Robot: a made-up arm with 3 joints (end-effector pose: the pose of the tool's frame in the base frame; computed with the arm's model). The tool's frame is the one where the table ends.
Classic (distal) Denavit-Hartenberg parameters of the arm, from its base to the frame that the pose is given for. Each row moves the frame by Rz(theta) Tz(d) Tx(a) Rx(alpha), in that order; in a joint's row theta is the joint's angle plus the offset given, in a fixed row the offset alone. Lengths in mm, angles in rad.
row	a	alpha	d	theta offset
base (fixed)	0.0	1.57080	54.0	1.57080
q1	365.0	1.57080	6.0	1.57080
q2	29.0	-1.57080	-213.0	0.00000
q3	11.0	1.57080	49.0	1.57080
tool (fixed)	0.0	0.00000	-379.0	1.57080
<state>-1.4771 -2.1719 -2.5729</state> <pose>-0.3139 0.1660 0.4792 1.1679 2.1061 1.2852</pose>
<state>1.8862 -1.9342 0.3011</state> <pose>0.3028 -0.4697 -0.2161 1.3655 -1.5649 -1.5875</pose>
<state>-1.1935 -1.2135 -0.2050</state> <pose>0.3415 0.1607 0.4413 -1.2115 -1.1501 0.6198</pose>
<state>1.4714 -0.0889 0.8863</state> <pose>0.0743 -0.1430 0.1423 2.3558 -0.1086 -0.0327</pose>
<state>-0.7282 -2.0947 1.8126</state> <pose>-0.1130 0.3525 0.2125 0.6441 -0.6400 2.0659</pose>
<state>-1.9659 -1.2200 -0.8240</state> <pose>0.2298 0.5014 0.3851 -2.3271 -1.3899 0.8928</pose>
